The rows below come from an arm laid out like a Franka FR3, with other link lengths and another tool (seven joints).
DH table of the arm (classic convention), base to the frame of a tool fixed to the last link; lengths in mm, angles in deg. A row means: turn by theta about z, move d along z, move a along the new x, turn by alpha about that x. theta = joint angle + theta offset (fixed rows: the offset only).
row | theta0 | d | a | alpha
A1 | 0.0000 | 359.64 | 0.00 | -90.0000
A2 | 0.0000 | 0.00 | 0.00 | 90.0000
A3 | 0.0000 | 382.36 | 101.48 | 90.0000
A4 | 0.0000 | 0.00 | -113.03 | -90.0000
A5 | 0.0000 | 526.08 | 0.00 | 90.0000
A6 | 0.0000 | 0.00 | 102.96 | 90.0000
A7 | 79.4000 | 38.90 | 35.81 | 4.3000
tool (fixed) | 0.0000 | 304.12 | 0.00 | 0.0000
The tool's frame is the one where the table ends.
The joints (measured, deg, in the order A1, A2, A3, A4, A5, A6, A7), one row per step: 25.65, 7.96, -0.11, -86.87, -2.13, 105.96, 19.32; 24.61, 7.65, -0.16, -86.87, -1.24, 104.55, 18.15; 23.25, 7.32, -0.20, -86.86, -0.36, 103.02, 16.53; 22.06, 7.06, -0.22, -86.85, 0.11, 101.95, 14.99; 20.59, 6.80, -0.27, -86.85, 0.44, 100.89, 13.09; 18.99, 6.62, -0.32, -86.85, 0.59, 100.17, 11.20; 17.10, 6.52, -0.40, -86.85, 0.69, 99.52, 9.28; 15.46, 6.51, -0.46, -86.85, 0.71, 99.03, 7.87; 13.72, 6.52, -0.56, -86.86, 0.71, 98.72, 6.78; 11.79, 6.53, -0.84, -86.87, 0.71, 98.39, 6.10; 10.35, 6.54, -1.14, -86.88, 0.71, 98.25, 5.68; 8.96, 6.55, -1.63, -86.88, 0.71, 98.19, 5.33; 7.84, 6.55, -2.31, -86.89, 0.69, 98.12, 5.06; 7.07, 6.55, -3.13, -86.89, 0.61, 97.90, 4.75; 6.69, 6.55, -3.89, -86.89, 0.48, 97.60, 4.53; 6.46, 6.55, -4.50, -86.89, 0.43, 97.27, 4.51
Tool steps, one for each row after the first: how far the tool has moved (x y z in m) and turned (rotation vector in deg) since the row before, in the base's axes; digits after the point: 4 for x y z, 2 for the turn. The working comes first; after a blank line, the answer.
Tool pose at each row, in the base's axes (x y z in m, rotation vector in deg; the steps are taken from these numbers as rounded here): 0.8075, 0.3307, 0.4817, -134.53, 99.14, -14.12; 0.8047, 0.3165, 0.4813, -135.07, 99.75, -12.53; 0.8027, 0.2983, 0.4812, -135.81, 100.20, -10.90; 0.8025, 0.2820, 0.4819, -136.52, 100.26, -9.97; 0.8039, 0.2611, 0.4826, -137.34, 100.24, -9.23; 0.8075, 0.2383, 0.4832, -137.93, 100.25, -8.89; 0.8122, 0.2110, 0.4829, -138.30, 100.62, -8.60; 0.8160, 0.1870, 0.4818, -138.43, 101.24, -8.38; 0.8203, 0.1609, 0.4807, -138.06, 102.35, -8.31; 0.8244, 0.1293, 0.4796, -137.01, 104.41, -8.25; 0.8273, 0.1044, 0.4790, -135.97, 106.11, -8.31; 0.8301, 0.0775, 0.4787, -134.69, 108.01, -8.49; 0.8318, 0.0516, 0.4785, -133.40, 109.92, -8.69; 0.8318, 0.0284, 0.4781, -132.46, 111.60, -8.80; 0.8307, 0.0114, 0.4775, -131.90, 112.89, -8.81; 0.8288, -0.0009, 0.4768, -131.38, 114.05, -8.66

-0.0028, -0.0142, -0.0004, 0.13, 1.30, -0.05; -0.0020, -0.0182, -0.0001, 0.06, 1.36, 0.11; -0.0002, -0.0163, 0.0007, -0.09, 0.84, 0.28; 0.0014, -0.0209, 0.0007, -0.22, 0.77, 0.35; 0.0036, -0.0228, 0.0006, -0.25, 0.46, 0.22; 0.0047, -0.0273, -0.0003, -0.28, 0.47, -0.06; 0.0038, -0.0240, -0.0011, -0.25, 0.41, -0.29; 0.0043, -0.0261, -0.0011, -0.19, 0.28, -0.75; 0.0041, -0.0316, -0.0011, -0.16, 0.32, -1.52; 0.0029, -0.0249, -0.0006, -0.09, 0.14, -1.32; 0.0028, -0.0269, -0.0003, -0.10, 0.05, -1.52; 0.0017, -0.0259, -0.0002, -0.13, 0.06, -1.53; 0.0000, -0.0232, -0.0004, -0.22, 0.20, -1.27; -0.0011, -0.0170, -0.0006, -0.24, 0.28, -0.90; -0.0019, -0.0123, -0.0007, -0.14, 0.32, -0.81
